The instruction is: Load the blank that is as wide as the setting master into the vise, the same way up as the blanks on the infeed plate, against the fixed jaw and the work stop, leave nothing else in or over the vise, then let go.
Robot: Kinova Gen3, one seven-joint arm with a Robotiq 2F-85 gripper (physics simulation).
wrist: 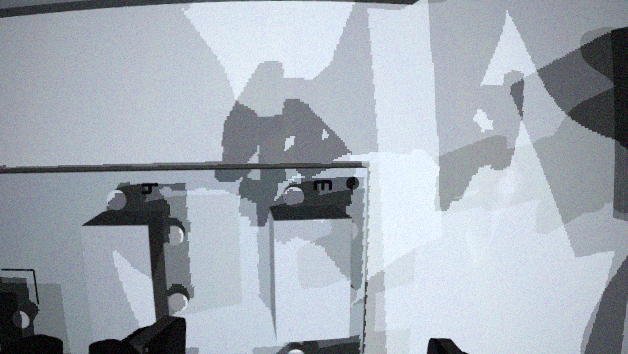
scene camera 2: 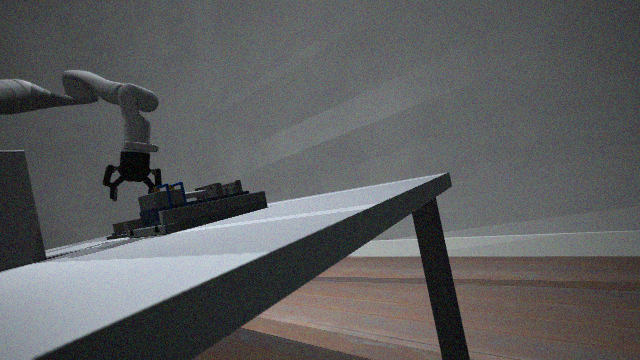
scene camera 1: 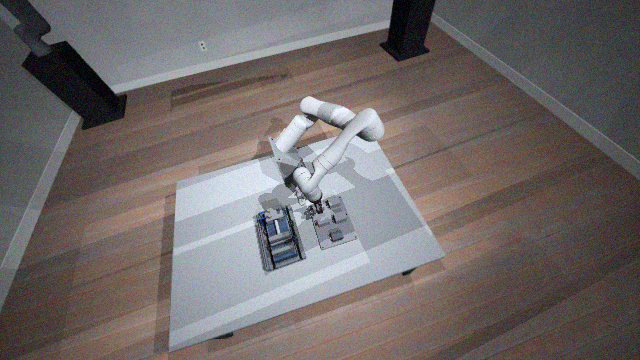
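Pixels of known places: gripper, fingertip midpoint: [scene camera 2: 132, 201] [scene camera 1: 319, 202]; arm's base, origin of the base link: [scene camera 1: 282, 147].
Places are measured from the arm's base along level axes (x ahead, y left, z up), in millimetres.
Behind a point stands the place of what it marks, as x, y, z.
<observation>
My gripper [scene camera 1: 318, 210] {368, 72, -79} [scene camera 2: 134, 195] {368, 72, -79} [wrist: 307, 340] {368, 72, -79} is open and empty, its fingers wide apart above the infeed plate [scene camera 1: 350, 228] {528, 175, -171} [wrist: 217, 225] {398, 41, -171}. In the wrist view a pale block-shaped blank [wrist: 312, 275] {356, 62, -135} stands near the plate's corner, between the two finger lines and below them. A second blank [wrist: 117, 265] {444, 47, -135} stands to its left, outside the left finger. Other blanks [scene camera 1: 336, 235] {542, 91, -146} [scene camera 1: 340, 218] {471, 144, -135} stand on the plate. The vise [scene camera 1: 297, 241] {503, -98, -124} [scene camera 2: 215, 209] {395, -267, -151} stands beside the plate, with grey jaws and blue parts. I cannot tell which part is the setting master.
A blue frame-like part [scene camera 2: 170, 194] {326, -207, -94} rises at the vise's near end in the second scene view; blue and yellow parts [scene camera 1: 263, 216] {284, -226, -160} show there from above. A grey upright panel [scene camera 2: 20, 210] {108, -58, -71} stands near the arm's base. Round pins [wrist: 177, 301] {424, 78, -163} stand beside the blanks.
</observation>
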